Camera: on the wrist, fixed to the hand. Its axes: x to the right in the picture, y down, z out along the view.
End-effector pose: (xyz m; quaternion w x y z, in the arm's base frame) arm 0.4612 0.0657 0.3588 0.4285 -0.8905 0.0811 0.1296
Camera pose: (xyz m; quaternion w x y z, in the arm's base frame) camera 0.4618 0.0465 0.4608 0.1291 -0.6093 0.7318 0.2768
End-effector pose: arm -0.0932 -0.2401 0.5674 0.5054 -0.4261 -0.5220 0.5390
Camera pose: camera -0.0078 -0.2627 0.6220 0.0102 -0.7732 -0.0330 0.6332
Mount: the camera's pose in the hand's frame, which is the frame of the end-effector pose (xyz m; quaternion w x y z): -0.0294 -0.0640 -0.0763 0.6931 -0.0737 0.1356 0.7041
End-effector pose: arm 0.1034 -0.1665 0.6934 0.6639 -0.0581 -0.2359 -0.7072
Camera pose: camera 0.0625 -0.1706 0.5981 0.9859 -0.1594 0.0196 -0.0480
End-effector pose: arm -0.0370 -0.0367 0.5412 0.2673 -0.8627 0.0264 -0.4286
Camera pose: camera -0.1248 -0.0073 0.5882 0.4199 -0.5409 0.6935 -0.2239
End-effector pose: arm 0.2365 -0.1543 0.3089 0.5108 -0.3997 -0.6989 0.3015
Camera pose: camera 0.2980 -0.2107 0.3707 0.2071 -0.8477 -0.1559 0.4629
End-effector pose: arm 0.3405 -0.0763 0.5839 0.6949 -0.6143 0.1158 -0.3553
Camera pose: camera 0.2512 -0.1160 0.6190 0.6709 -0.3473 0.6332 0.1683
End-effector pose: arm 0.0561 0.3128 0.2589 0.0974 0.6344 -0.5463 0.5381
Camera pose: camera 0.0684 0.4090 0.2961 0.1905 0.0251 0.8518 -0.4873
